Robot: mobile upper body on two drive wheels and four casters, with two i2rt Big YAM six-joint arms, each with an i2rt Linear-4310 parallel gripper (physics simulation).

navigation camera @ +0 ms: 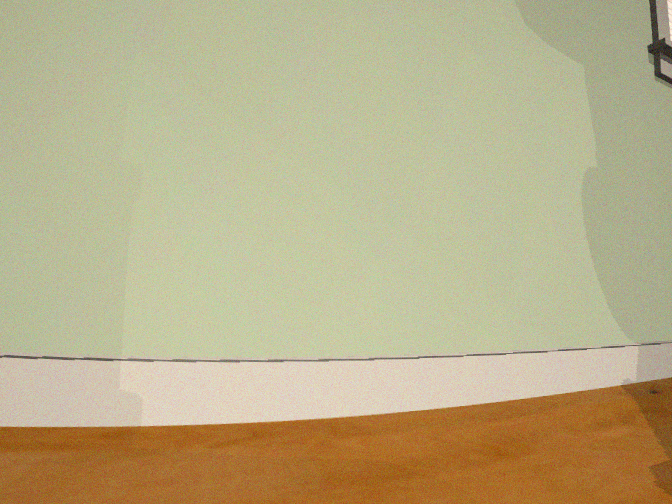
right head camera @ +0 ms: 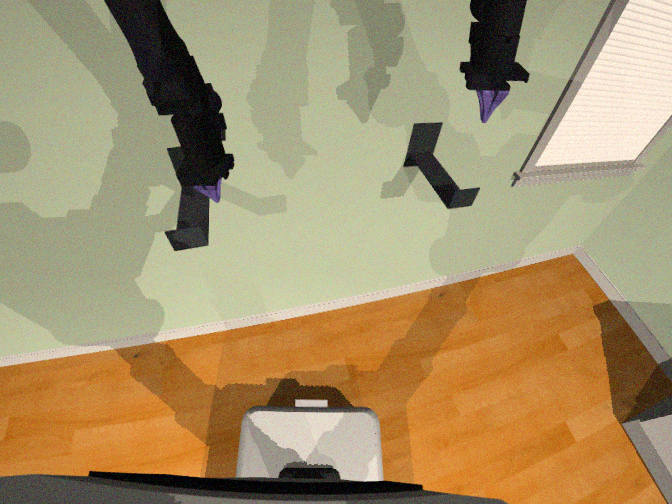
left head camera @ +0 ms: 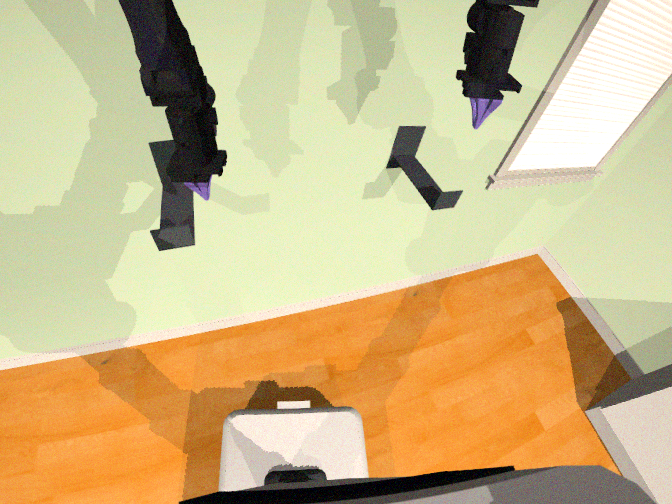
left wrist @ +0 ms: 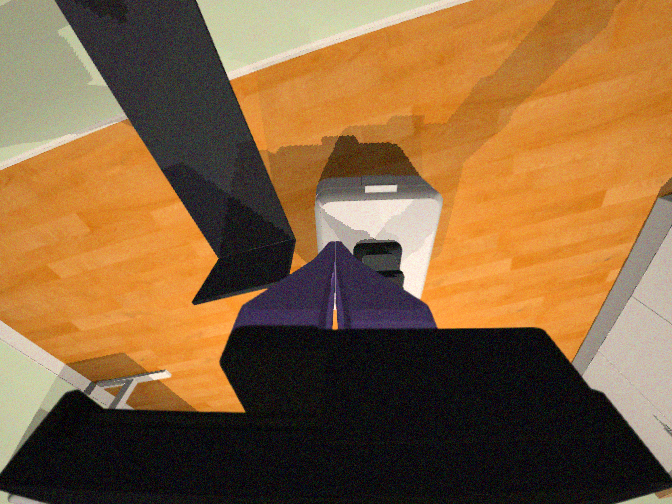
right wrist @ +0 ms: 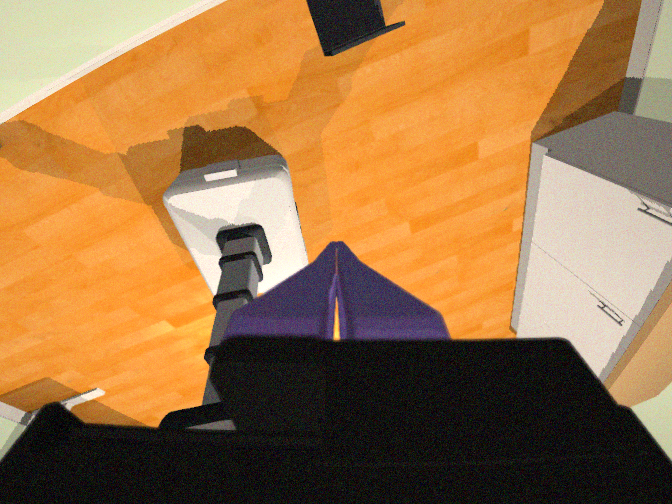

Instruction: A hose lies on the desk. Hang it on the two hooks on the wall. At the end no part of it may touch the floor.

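Note:
Two dark L-shaped hooks stick out of the pale green wall: the left hook point(left head camera: 174, 208) and the right hook point(left head camera: 422, 169). No hose shows in any view. My left gripper point(left head camera: 200, 189) is shut and empty, its purple fingertips just in front of the left hook; the left wrist view shows them point(left wrist: 334, 287) beside the hook's tip point(left wrist: 217, 217). My right gripper point(left head camera: 480, 111) is shut and empty, raised above and to the right of the right hook. The right wrist view shows its closed fingers point(right wrist: 336, 287) and the hook's end point(right wrist: 347, 24).
A window with white blinds point(left head camera: 586, 103) is on the wall at the right. A grey cabinet point(right wrist: 591, 238) stands at the right on the wooden floor. My white base point(left head camera: 293, 444) stands below, near the skirting board point(navigation camera: 325, 387).

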